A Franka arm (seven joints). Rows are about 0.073 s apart.
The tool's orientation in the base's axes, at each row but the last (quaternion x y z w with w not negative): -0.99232 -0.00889 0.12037 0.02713; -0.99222 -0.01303 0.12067 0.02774; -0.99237 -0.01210 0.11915 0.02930; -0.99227 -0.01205 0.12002 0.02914; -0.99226 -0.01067 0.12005 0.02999; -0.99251 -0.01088 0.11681 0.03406; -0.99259 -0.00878 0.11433 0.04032; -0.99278 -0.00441 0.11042 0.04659; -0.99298 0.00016 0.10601 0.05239; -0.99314 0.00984 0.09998 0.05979
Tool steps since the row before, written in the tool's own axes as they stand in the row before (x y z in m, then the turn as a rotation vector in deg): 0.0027 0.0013 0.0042 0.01 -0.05 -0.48; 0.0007 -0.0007 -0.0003 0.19 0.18 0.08; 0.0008 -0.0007 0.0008 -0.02 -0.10 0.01; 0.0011 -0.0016 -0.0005 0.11 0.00 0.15; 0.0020 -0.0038 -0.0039 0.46 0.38 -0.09; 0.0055 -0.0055 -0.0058 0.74 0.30 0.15; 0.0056 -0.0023 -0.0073 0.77 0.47 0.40; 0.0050 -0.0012 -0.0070 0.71 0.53 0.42; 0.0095 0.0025 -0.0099 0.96 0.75 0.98; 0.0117 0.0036 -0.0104 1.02 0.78 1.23
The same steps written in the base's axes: 0.0016 -0.0010 -0.0048 0.12 0.03 0.47; 0.0007 0.0007 0.0002 0.17 -0.17 -0.13; 0.0006 0.0008 -0.0009 -0.02 0.10 0.00; 0.0012 0.0016 0.0003 0.07 0.01 -0.17; 0.0028 0.0036 0.0035 0.47 -0.37 -0.05; 0.0066 0.0053 0.0047 0.69 -0.27 -0.34; 0.0071 0.0019 0.0060 0.66 -0.42 -0.60; 0.0064 0.0006 0.0058 0.60 -0.48 -0.61; 0.0113 -0.0034 0.0074 0.72 -0.63 -1.23; 0.0134 -0.0049 0.0074 0.73 -0.63 -1.49
